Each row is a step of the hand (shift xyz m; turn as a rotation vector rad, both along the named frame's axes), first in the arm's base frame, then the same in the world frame.
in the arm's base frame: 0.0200 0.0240 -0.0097 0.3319 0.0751 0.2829
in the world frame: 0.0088 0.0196 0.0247 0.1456 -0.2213 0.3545
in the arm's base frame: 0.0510 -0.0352 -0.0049 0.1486 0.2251 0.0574
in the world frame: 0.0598 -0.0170 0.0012 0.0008 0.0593 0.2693
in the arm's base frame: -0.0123 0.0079 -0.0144 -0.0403 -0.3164 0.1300
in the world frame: -0.0090 0.0171 -0.0070 0.0679 -0.2727 -0.1992
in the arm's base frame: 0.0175 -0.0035 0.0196 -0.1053 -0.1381 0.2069
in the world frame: 0.0095 -0.0195 0.0152 -0.0927 -0.2421 -0.0759
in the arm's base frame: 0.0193 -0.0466 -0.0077 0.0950 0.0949 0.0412
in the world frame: 0.0398 -0.0187 -0.0259 0.0214 0.0086 0.1386
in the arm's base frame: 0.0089 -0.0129 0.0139 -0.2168 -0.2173 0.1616
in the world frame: 0.0086 -0.0191 0.0013 -0.1335 -0.2382 -0.2140
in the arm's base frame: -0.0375 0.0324 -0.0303 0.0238 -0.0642 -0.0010
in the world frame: -0.0357 0.0448 -0.0098 0.0493 -0.0338 -0.0334
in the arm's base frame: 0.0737 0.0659 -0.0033 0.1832 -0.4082 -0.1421
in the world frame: 0.0318 0.0328 0.0877 0.3848 -0.1009 -0.2493
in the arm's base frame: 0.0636 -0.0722 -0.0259 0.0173 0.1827 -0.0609
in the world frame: 0.0941 -0.0190 -0.0269 -0.0489 0.1457 0.1173
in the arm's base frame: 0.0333 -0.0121 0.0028 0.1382 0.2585 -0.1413
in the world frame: 0.0321 -0.0106 0.0111 0.0430 0.2467 0.2078
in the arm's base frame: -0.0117 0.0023 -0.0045 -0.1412 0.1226 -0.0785
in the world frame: -0.0092 0.0057 -0.0067 -0.1464 0.1386 -0.0222
